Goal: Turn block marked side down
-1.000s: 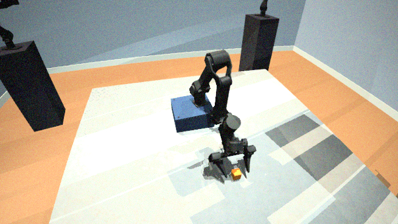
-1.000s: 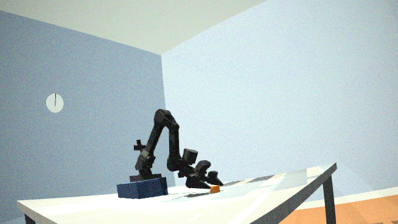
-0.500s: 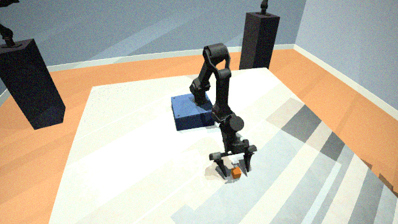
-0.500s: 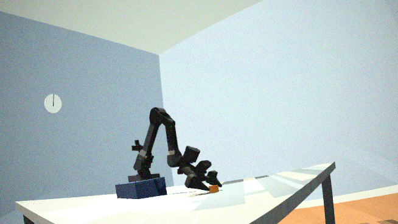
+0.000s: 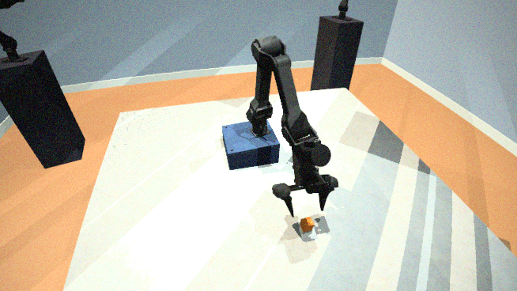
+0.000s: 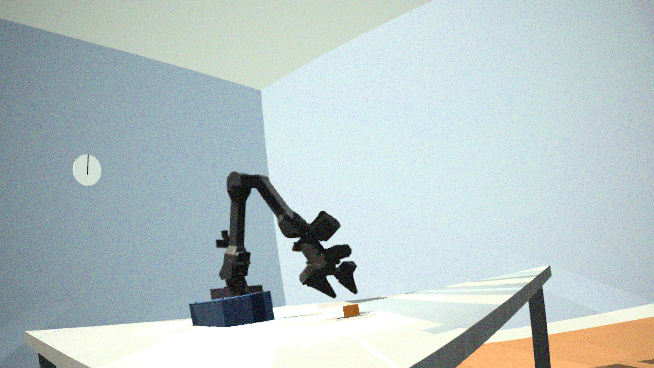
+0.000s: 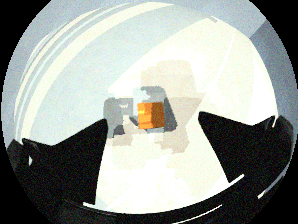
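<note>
Now: the orange block 40 mm below my gripper tip.
</note>
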